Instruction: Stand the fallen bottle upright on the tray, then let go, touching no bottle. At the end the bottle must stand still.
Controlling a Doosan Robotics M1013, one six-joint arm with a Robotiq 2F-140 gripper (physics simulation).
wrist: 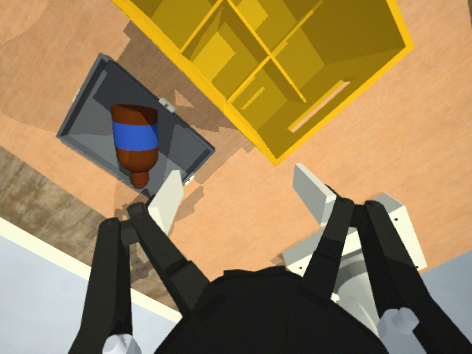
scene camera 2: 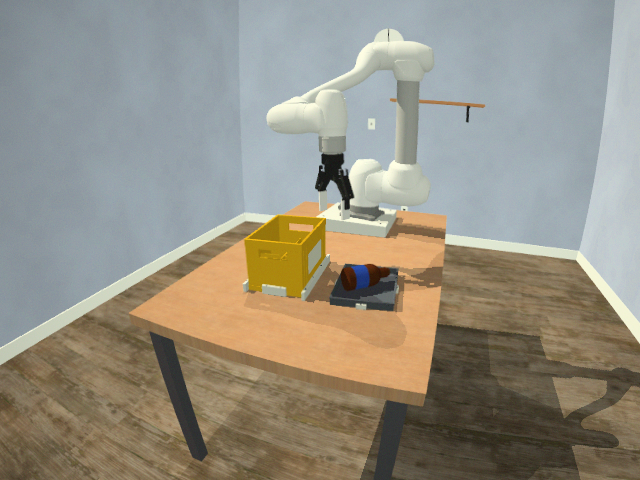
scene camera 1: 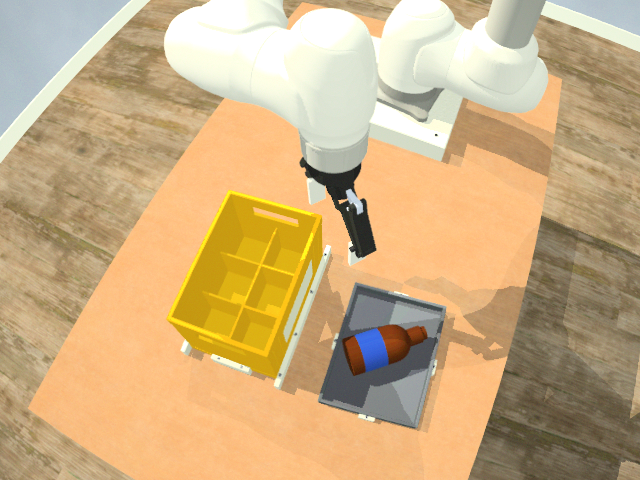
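Seen in the pictures: gripper, fingertip midpoint: (wrist: 238, 178) (scene camera 2: 333, 214) (scene camera 1: 336, 229); arm's base, link origin: (wrist: 353, 268) (scene camera 2: 362, 214) (scene camera 1: 405, 89).
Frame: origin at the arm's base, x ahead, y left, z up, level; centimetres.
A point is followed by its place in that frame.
Note:
The brown bottle with a blue label (scene camera 1: 372, 351) {x 65.1, y 23.4, z 2.5 cm} (scene camera 2: 360, 277) {x 67.0, y 24.6, z 0.6 cm} (wrist: 136, 137) {x 63.3, y 21.6, z 2.4 cm} lies on its side on the grey tray (scene camera 1: 403, 400) {x 69.0, y 32.9, z -4.7 cm} (scene camera 2: 379, 303) {x 73.9, y 33.4, z -2.9 cm} (wrist: 82, 125) {x 71.8, y 32.8, z -4.7 cm}. In scene camera 1 its base points left toward the crate and its neck points right, near the tray's right wall. My gripper (scene camera 1: 336, 222) {x 52.6, y 8.7, z 14.7 cm} (scene camera 2: 333, 205) {x 52.6, y 8.7, z 14.7 cm} (wrist: 238, 178) {x 52.6, y 8.7, z 14.7 cm} is open and empty. It hangs above the table between the robot base and the tray, apart from the bottle. In the wrist view the bottle is at the upper left, beyond the left finger, and the neck tip is near that finger's pad.
A yellow crate with compartments (scene camera 1: 253, 359) {x 77.6, y 6.5, z 5.5 cm} (scene camera 2: 273, 273) {x 78.8, y 0.6, z 1.9 cm} (wrist: 200, 81) {x 63.0, y 6.4, z 12.3 cm} stands left of the tray in both scene views, with high walls. White fixture strips edge the crate and small white blocks edge the tray. The white robot base (scene camera 1: 408, 139) {x 14.6, y 7.4, z -1.2 cm} (scene camera 2: 356, 226) {x 15.0, y 2.7, z -1.5 cm} stands at the table's back.

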